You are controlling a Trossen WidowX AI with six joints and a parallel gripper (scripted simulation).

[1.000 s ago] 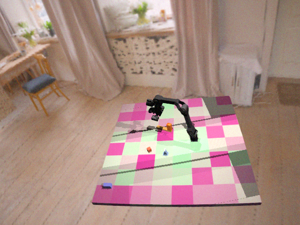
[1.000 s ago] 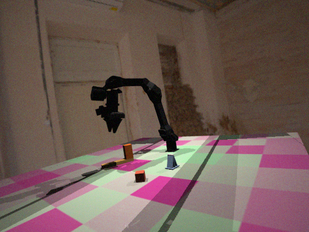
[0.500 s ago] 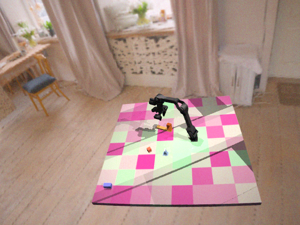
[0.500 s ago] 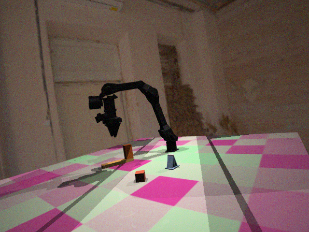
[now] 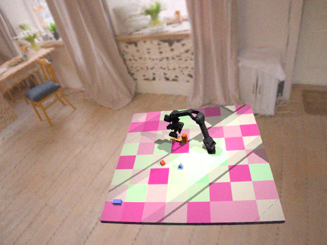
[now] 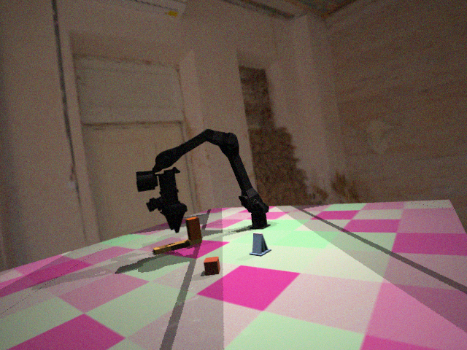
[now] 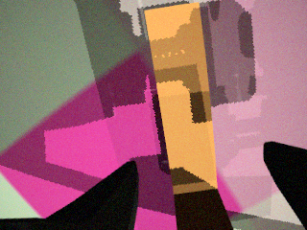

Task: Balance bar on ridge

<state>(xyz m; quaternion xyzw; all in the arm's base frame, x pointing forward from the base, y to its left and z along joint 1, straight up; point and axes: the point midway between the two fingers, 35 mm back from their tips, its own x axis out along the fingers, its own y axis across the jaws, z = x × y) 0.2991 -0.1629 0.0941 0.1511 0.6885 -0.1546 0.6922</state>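
Right now my gripper tip is 280 mm to the right of the small cube, 120 mm short of it and 40 mm above it. From my gripper tip the other things lie so: blue block (660 mm to the left, 440 mm ahead, 40 mm below).
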